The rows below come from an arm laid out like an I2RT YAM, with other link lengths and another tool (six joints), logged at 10 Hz.
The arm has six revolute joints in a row. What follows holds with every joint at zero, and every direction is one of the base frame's. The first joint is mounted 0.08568 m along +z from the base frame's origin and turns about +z. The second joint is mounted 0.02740 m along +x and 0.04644 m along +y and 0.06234 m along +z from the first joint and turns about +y. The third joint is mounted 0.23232 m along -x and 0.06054 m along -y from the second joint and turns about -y. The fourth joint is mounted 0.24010 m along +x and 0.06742 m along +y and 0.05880 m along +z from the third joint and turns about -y. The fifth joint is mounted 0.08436 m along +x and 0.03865 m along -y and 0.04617 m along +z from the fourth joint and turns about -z. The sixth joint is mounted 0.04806 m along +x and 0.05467 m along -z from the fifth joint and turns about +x. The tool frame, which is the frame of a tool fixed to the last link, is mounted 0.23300 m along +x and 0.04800 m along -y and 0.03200 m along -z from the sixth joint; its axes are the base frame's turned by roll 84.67, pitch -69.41 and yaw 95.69 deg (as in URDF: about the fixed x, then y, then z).
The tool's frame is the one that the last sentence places.
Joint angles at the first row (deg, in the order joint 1, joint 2, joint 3, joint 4, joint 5, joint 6):
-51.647, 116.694, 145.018, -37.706, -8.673, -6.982
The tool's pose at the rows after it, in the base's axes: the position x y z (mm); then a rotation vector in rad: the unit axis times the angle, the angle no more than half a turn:
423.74 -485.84 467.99 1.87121 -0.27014 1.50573
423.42 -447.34 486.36 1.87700 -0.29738 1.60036
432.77 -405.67 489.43 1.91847 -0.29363 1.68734
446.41 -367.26 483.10 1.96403 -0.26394 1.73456
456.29 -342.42 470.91 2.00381 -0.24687 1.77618
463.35 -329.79 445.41 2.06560 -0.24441 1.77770
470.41 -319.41 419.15 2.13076 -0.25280 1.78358
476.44 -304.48 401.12 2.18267 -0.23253 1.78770
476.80 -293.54 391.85 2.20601 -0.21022 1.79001
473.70 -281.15 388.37 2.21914 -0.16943 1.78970
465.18 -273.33 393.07 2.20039 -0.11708 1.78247
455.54 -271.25 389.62 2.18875 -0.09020 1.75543
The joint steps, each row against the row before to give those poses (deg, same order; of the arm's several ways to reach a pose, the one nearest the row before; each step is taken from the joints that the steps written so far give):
1.628, -6.168, -2.254, -0.470, -0.975, 3.309
1.440, -5.564, -2.978, -1.398, -1.354, 4.333
2.160, -4.979, -4.241, -0.854, -2.084, 3.343
3.455, -4.373, -5.494, 0.406, -0.171, 1.314
1.884, -3.744, -6.542, 2.179, -1.081, 1.410
0.884, -1.959, -5.387, 1.106, -1.015, 0.644
0.431, -1.107, -4.462, 0.997, -1.526, 1.126
0.932, -1.219, -3.399, 0.445, -1.250, 0.117
0.552, -1.804, -3.185, 0.655, -0.736, -0.327
0.478, -2.262, -2.588, -0.077, -0.810, -1.119
0.098, -3.055, -2.644, 0.164, -0.270, -2.103
0.000, -2.760, -3.223, 0.309, 0.648, -1.878

